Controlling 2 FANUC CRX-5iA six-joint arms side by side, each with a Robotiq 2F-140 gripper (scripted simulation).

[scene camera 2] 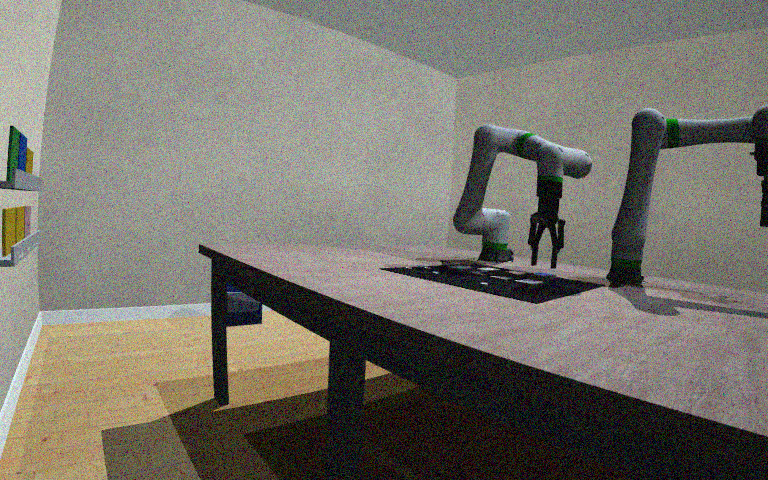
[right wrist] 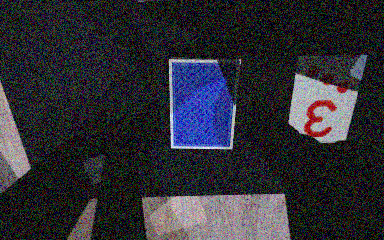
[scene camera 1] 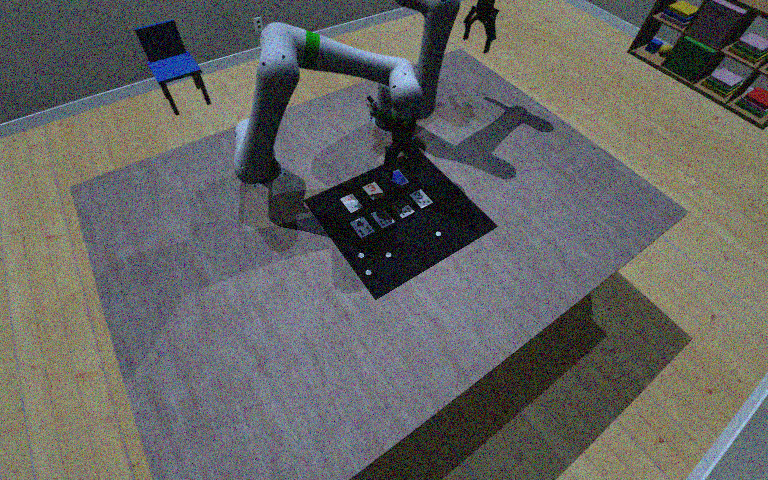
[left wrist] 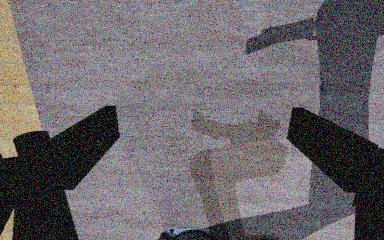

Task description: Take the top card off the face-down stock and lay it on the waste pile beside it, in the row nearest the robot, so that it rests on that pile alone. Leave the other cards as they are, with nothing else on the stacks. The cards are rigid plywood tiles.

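Observation:
You'd see my left gripper (left wrist: 203,122) in the left wrist view. My right gripper (scene camera 2: 543,266) is in scene camera 2, and the right wrist view has my right gripper (right wrist: 204,116) too.

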